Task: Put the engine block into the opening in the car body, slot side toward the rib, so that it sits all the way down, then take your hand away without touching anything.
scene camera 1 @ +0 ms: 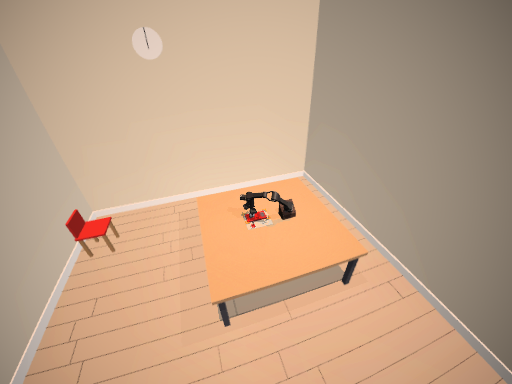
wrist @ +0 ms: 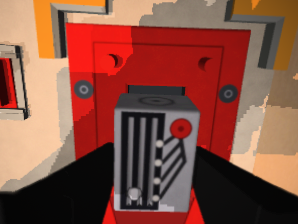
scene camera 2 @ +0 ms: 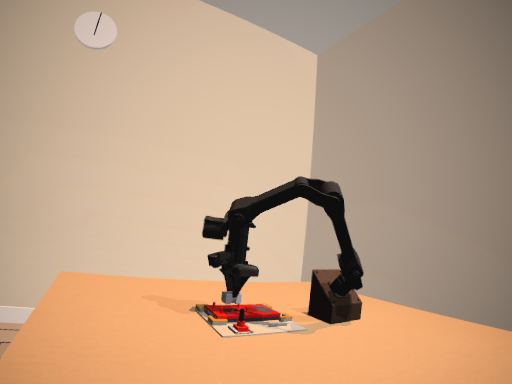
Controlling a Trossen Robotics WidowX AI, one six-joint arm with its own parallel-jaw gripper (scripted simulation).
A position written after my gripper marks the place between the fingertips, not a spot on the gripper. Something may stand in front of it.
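There is a red car body (scene camera 2: 256, 312), and the wrist view shows the red car body (wrist: 207, 65) too. I also see a pale base plate (scene camera 2: 285, 324), and in the wrist view I find the pale base plate (wrist: 44, 132) again. A grey engine block (wrist: 155, 136) is held by my gripper (scene camera 2: 231, 295), and the wrist view shows my gripper (wrist: 153, 153) as well.
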